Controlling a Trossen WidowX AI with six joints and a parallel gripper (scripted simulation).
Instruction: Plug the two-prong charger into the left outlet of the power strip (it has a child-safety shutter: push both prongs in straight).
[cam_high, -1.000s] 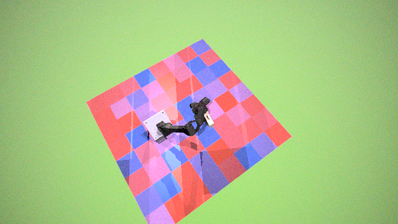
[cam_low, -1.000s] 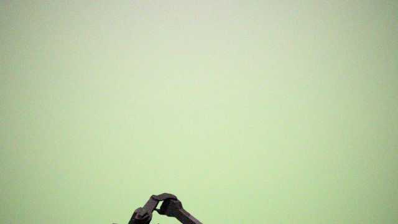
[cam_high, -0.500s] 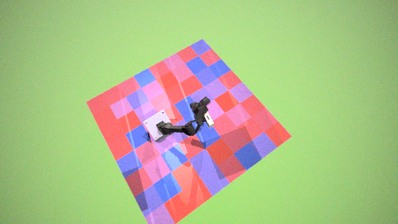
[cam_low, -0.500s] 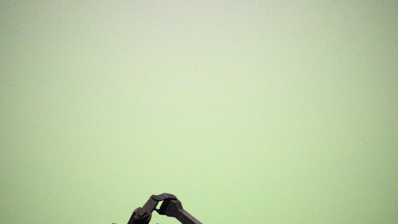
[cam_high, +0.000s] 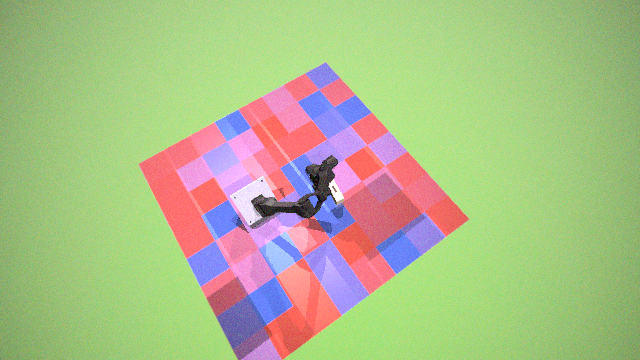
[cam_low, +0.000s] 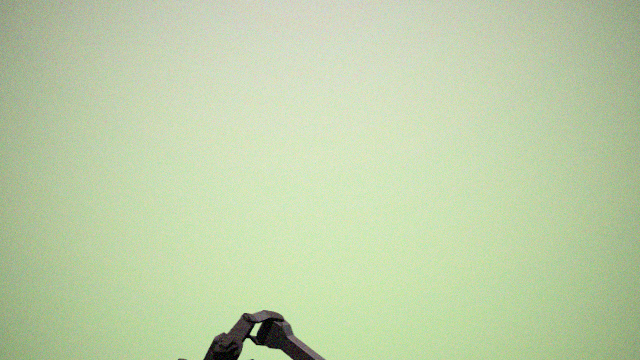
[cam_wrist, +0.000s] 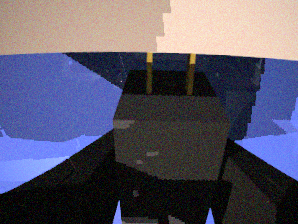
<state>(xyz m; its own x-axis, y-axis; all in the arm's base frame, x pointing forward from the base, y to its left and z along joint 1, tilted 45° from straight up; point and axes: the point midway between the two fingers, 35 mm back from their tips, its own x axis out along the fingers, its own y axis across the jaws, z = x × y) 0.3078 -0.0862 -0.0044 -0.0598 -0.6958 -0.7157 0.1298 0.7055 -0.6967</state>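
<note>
Right now the grey charger is 2 cm ahead of my gripper tip and 1 cm above it.
</note>
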